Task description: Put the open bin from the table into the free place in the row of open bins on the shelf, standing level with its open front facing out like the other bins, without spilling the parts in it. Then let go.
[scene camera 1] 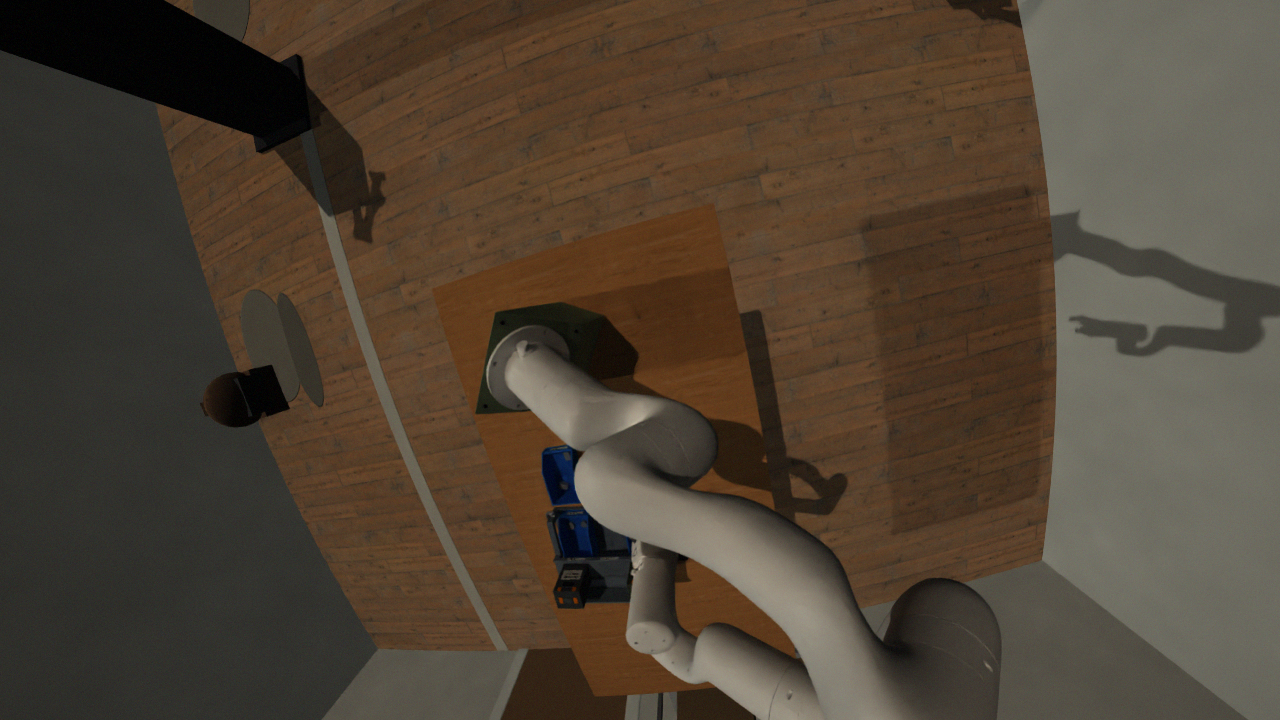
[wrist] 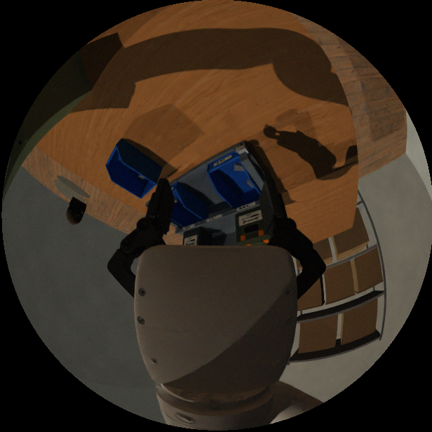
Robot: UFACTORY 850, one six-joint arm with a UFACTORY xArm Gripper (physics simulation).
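The loose open blue bin (scene camera 1: 559, 474) (wrist: 131, 171) stands on the table (scene camera 1: 662, 246) (wrist: 210, 95), beside the shelf. Its open front faces the table's near edge; small parts inside are hard to make out. The grey shelf (scene camera 1: 611, 577) (wrist: 196, 174) holds a blue bin (scene camera 1: 573, 534) (wrist: 188, 204) at one end and another blue bin (wrist: 234, 180) at the other, with a free place between them. My gripper (wrist: 216, 187) is wide open and empty, above the shelf, its fingers either side of the two shelf bins in the wrist view. The arm hides most of it in scene camera 1.
Two dark boxes with orange marks, one (wrist: 251, 224) on the right and one (wrist: 197, 237) on the left, stand on the shelf's lower tier. My green base plate (scene camera 1: 490, 394) stands beyond the loose bin. A rack with brown cartons (wrist: 357, 320) stands past the table's end.
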